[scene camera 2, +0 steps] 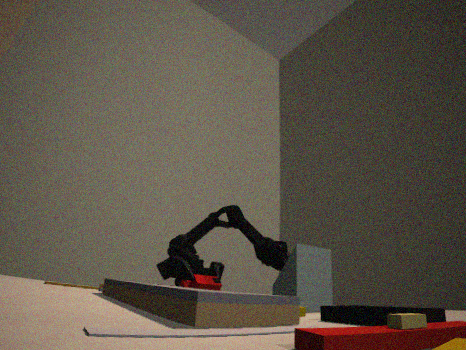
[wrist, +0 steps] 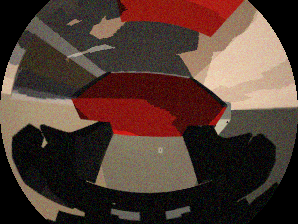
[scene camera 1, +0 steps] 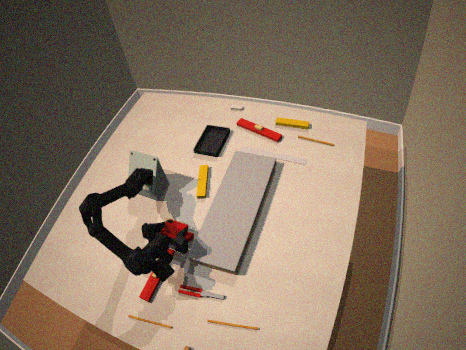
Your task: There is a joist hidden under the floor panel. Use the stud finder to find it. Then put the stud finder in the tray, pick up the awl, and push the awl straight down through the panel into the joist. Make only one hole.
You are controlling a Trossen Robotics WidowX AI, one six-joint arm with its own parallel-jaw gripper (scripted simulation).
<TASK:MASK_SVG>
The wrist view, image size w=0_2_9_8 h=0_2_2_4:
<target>gripper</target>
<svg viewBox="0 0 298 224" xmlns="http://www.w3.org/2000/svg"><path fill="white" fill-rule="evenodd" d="M12 137L13 164L25 185L56 204L85 213L77 216L59 210L56 221L47 218L49 224L249 224L278 188L278 183L274 183L250 205L243 198L258 186L261 188L274 168L275 145L262 133L242 133L226 139L200 125L188 125L182 139L192 159L198 186L162 193L124 192L96 185L114 133L110 121L98 121L71 133L49 125L40 125L40 131L28 123ZM110 210L140 212L140 220L124 220L116 214L110 214ZM190 206L190 212L182 213L181 217L166 218L166 212Z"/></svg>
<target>stud finder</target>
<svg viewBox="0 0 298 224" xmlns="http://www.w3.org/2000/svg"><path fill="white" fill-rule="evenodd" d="M71 96L74 108L76 108L77 115L80 115L80 119L110 121L113 132L116 135L182 136L188 125L196 125L197 127L197 125L217 124L227 107L225 101L221 100L221 97L216 96L216 93L210 91L208 87L205 87L204 84L193 79L193 77L185 79L182 76L158 75L158 73L106 72L104 75L98 76L97 79L81 87L81 89L78 89Z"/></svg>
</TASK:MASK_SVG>
